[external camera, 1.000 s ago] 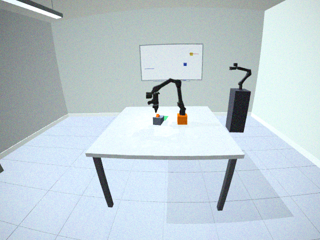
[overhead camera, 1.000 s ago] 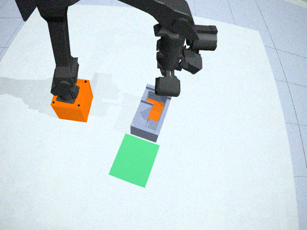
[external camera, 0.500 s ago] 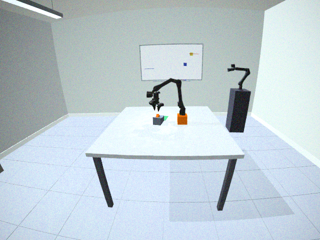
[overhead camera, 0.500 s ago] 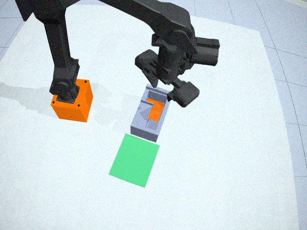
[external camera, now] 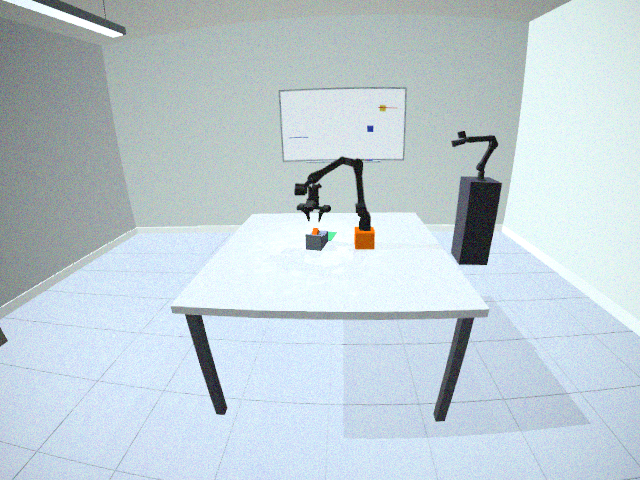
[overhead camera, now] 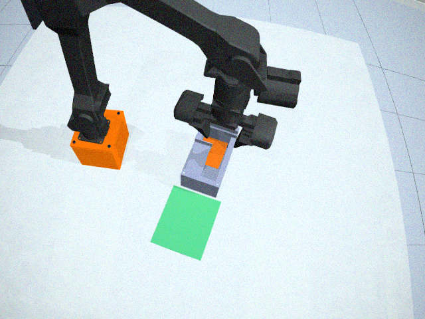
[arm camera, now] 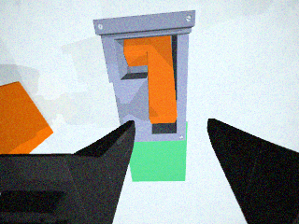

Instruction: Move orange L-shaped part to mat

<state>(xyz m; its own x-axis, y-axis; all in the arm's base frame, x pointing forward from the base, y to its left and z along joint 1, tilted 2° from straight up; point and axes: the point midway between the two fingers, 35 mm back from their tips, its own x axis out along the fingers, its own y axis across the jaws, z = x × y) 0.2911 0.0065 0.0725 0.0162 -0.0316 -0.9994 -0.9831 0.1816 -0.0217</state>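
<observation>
Right now my gripper tip is 1 cm past the orange l-shaped part, 3 cm to the right of it and 10 cm above it. The rest, counted from my gripper tip: green mat 4 cm behind, 14 cm to the right, 15 cm below.
</observation>
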